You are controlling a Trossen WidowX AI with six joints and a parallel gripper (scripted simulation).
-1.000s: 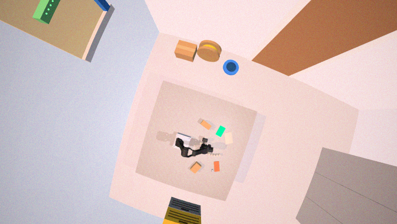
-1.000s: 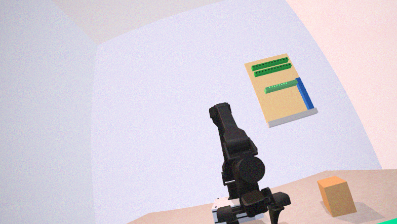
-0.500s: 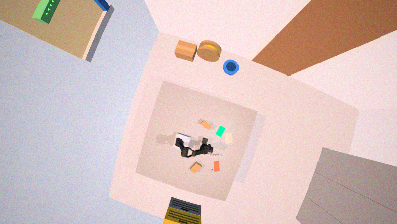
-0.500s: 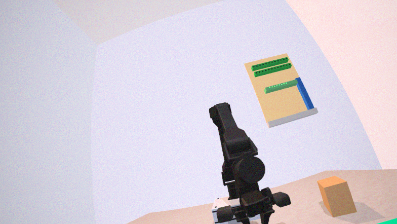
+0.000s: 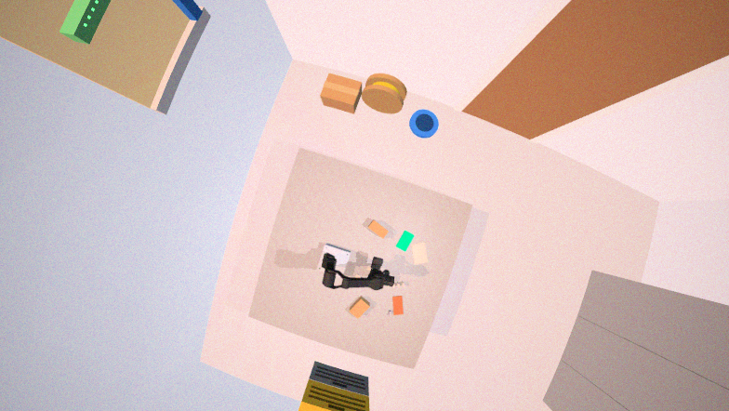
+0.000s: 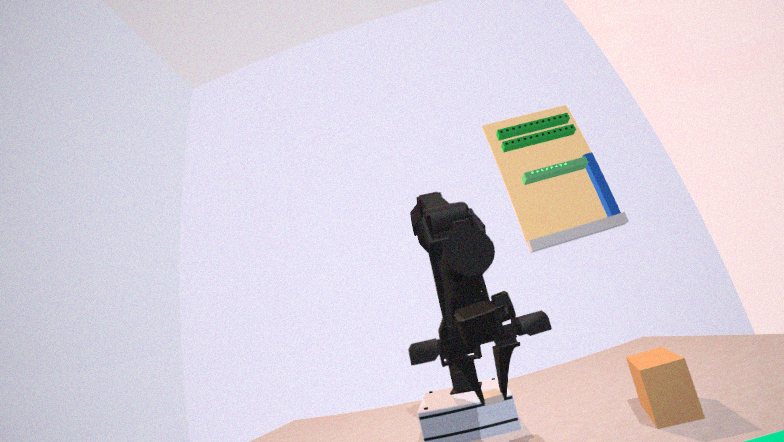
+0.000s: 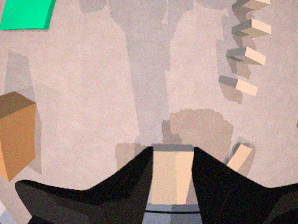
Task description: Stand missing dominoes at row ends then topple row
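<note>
The green tile lies 12 cm ahead of my gripper tip, 25 cm to the left of it and 9 cm below it. The rest, counted from my gripper tip: orange-red tile 29 cm ahead, 18 cm to the right, 9 cm below; then grey piece 26 cm ahead, 25 cm to the right, 8 cm below; then cream card 25 cm ahead, 21 cm to the left, 9 cm below.
</note>
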